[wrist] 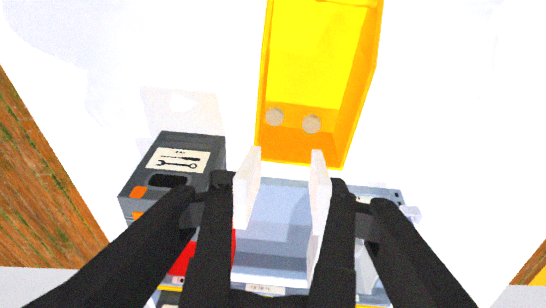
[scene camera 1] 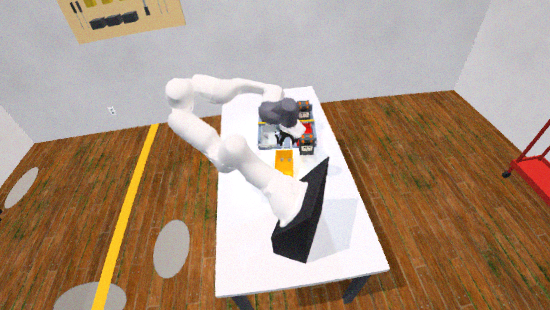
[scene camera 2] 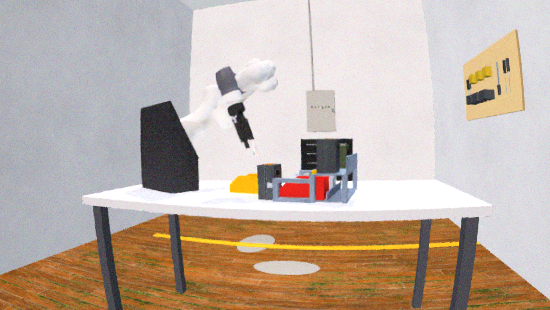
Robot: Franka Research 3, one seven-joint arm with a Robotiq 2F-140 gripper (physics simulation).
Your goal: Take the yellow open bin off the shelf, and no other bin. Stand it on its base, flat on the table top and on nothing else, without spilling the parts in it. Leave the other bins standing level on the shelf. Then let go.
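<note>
The yellow open bin (scene camera 1: 284,169) (scene camera 2: 243,184) (wrist: 312,60) stands upright on its base on the white table top (scene camera 1: 240,240) (scene camera 2: 400,197), in front of the shelf and apart from it. Two round grey parts (wrist: 274,116) (wrist: 311,124) lie inside it. My gripper (scene camera 1: 286,141) (scene camera 2: 253,151) (wrist: 285,166) is partly open with nothing between its fingers. It hangs above and beyond the bin's shelf-side end, over the shelf's front. The blue-grey shelf (scene camera 1: 267,147) (scene camera 2: 312,189) holds a red bin (scene camera 1: 307,128) (scene camera 2: 295,190) (wrist: 182,261) and a pale bin (scene camera 1: 268,138) (wrist: 367,272), partly hidden by my fingers in the wrist view.
A dark case (scene camera 1: 306,145) (scene camera 2: 266,182) (wrist: 177,162) with orange latches stands beside the shelf's front corner, close to the yellow bin. Another dark case (scene camera 1: 304,113) (scene camera 2: 328,156) is at the shelf's upper level. The arm's black base (scene camera 1: 300,227) (scene camera 2: 167,150) stands at the opposite side of the yellow bin.
</note>
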